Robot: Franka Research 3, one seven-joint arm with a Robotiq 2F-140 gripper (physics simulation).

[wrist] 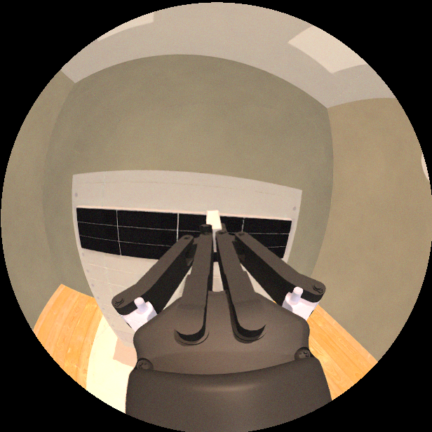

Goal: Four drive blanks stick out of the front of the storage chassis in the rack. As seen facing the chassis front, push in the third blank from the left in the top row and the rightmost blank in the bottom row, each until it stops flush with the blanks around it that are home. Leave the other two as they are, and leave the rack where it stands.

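The storage chassis [147,235] shows as a wide black front divided by thin pale lines into several columns and rows, set in the pale rack [135,187]. Which blanks stick out cannot be told at this angle. My gripper [212,219] is shut and empty, with a pale block-like part at its tips. The tips overlap the chassis front right of its middle in the view; whether they touch it cannot be told. The fingers and gripper body hide parts of the chassis's lower and right portions.
Pale lower panels [112,272] of the rack run below the black front. A plain greenish wall [200,115] stands behind the rack. Wooden floor [67,320] shows at the lower left and lower right, with a pale strip [105,372] beside it at the left.
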